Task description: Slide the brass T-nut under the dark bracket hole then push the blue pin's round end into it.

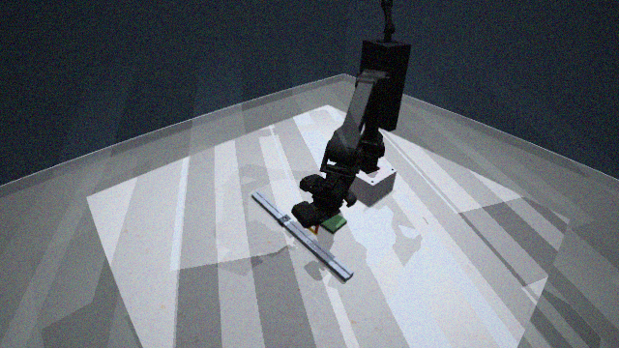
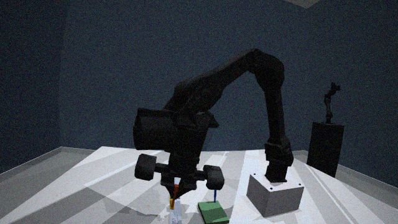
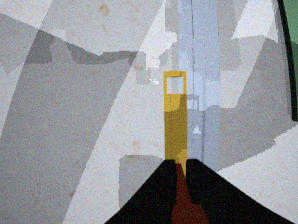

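My gripper tip is now 2 cm to the left of the brass T-nut. Round my gripper tip: blue pin 14 cm to the right, 12 cm behind, 9 cm below; then green tray 11 cm to the right, 11 cm below, 11 cm behind; then aluminum rail 12 cm to the right, 10 cm below, 1 cm ahead.
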